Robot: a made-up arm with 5 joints.
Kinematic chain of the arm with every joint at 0, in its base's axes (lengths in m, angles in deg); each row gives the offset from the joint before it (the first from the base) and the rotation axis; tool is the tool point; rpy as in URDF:
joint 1: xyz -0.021 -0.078 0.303 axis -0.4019 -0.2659 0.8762
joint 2: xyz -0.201 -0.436 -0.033 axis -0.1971 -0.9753 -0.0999
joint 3: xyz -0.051 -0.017 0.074 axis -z
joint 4: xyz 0.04 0.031 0 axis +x
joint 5: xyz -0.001 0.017 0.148 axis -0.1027 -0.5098 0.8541
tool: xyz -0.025 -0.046 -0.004 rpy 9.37 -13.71 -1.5
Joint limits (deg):
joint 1: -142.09..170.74
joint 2: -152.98..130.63
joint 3: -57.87..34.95
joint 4: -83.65..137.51
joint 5: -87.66..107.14
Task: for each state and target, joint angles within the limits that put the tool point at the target. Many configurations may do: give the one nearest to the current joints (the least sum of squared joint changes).
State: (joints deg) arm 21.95 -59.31 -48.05 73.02 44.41
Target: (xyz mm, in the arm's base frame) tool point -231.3 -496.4 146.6
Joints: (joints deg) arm -13.73 -92.15 -50.88 68.93 57.08
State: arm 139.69 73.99 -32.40 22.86 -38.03
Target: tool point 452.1 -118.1 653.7
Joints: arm 136.63 112.55 -27.02 18.12 -45.55
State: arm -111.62 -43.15 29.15 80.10 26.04
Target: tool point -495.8 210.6 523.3
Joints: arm -128.69 -41.97 26.85 42.27 16.94
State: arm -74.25 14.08 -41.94 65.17 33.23
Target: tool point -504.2 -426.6 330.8
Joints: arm -37.59 16.66 -13.71 60.22 28.38
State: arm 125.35 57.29 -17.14 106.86 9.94
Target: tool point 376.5 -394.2 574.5
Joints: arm 83.27 55.78 3.55 124.59 0.29
